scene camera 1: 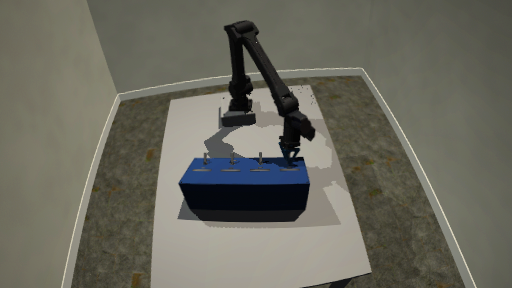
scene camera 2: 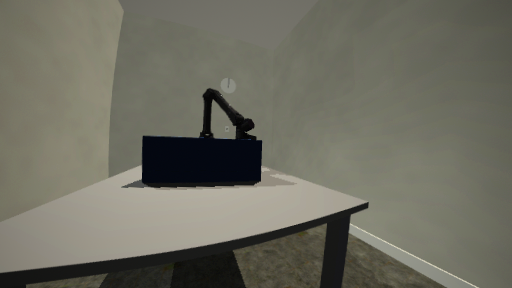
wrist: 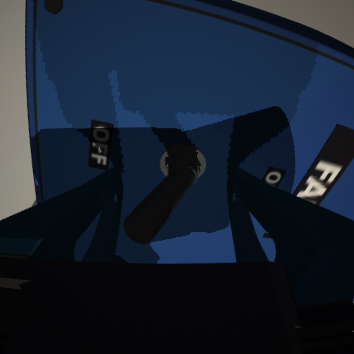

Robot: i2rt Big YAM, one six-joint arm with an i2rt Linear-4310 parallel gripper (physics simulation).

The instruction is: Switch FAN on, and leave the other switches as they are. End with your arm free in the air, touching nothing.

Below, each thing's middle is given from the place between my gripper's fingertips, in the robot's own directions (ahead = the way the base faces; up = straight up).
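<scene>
Measured from the blue switch box (scene camera 1: 246, 184), my hand is 20 mm above it, 170 mm to the left of it and 90 mm short of it.
</scene>
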